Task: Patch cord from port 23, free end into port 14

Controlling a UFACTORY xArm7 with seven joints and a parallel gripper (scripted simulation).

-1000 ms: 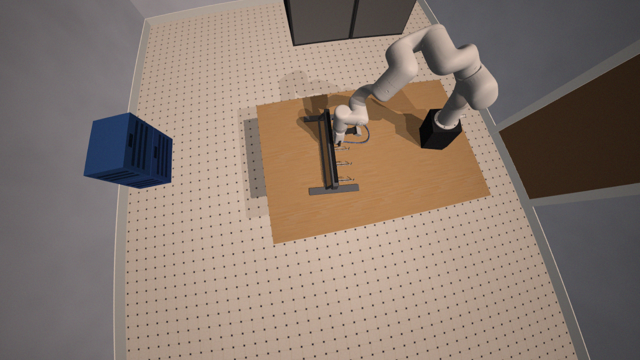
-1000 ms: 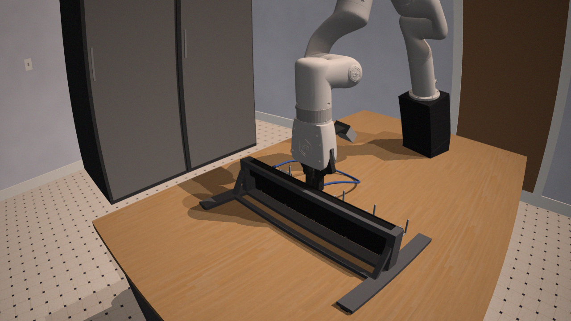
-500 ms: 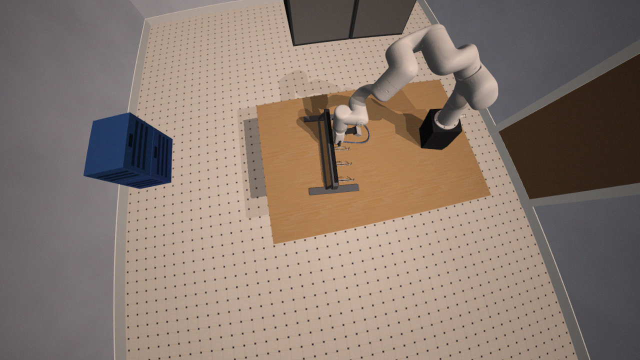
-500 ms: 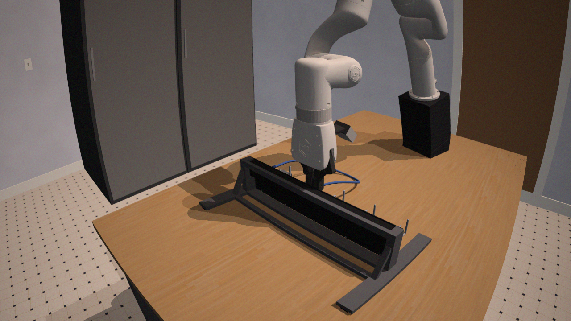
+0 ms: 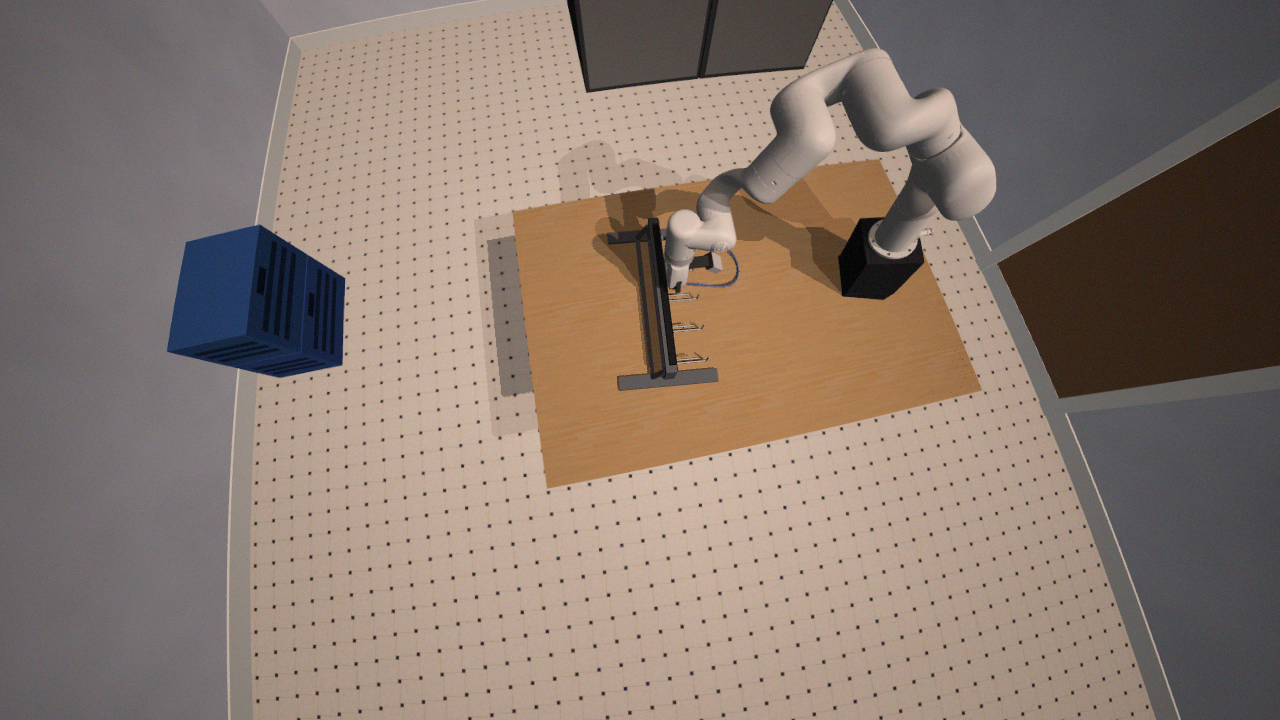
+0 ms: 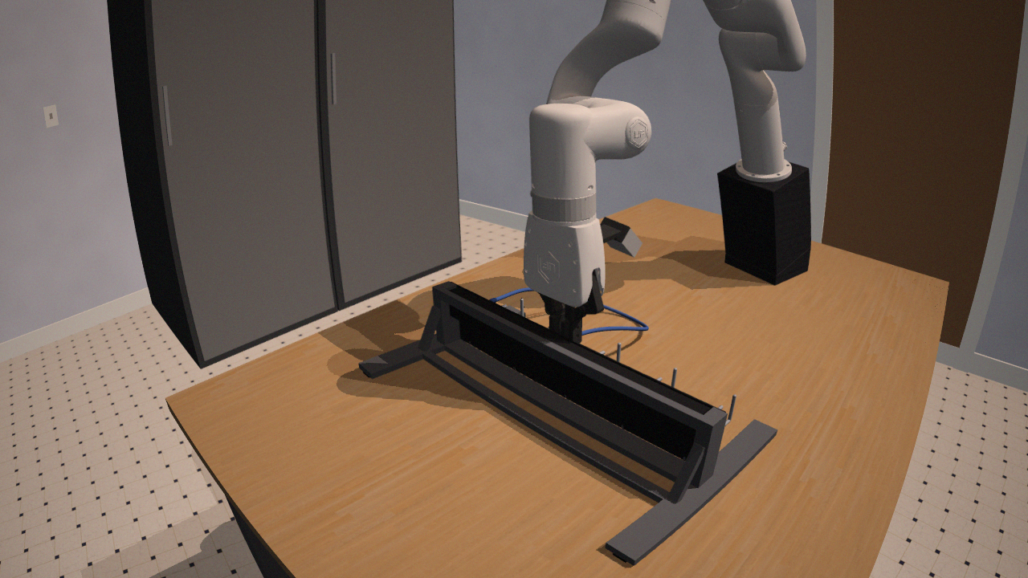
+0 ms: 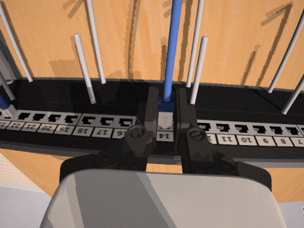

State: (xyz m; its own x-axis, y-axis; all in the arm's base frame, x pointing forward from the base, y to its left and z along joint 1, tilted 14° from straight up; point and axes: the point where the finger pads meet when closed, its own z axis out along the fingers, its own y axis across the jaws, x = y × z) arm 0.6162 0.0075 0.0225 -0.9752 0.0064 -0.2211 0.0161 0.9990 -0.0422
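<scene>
Now: the plug 2 cm ahead of my hand and 1 cm below it.
</scene>
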